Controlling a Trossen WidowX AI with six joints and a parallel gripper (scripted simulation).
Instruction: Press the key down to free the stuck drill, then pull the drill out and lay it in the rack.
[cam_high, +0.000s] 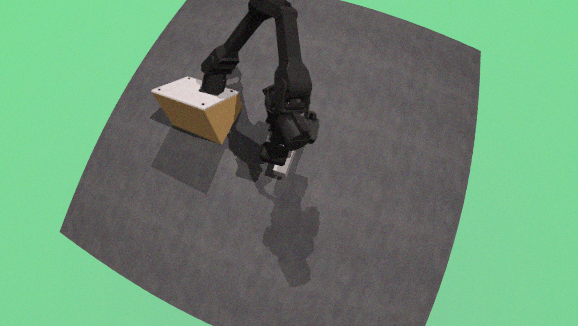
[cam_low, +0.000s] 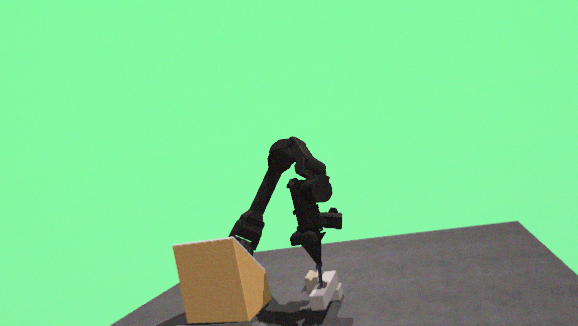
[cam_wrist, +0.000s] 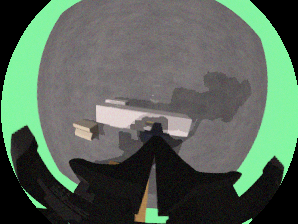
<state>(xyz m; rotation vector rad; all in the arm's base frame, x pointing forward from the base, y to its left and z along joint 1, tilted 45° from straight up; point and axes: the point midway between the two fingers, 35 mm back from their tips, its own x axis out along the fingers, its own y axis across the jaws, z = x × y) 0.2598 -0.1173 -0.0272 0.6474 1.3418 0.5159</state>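
Right now my gripper tip is 30 mm above the key. Also, from my gripper tip: grey housing block: 80 mm below, 30 mm to the left; then drill: 80 mm below, 50 mm to the left.
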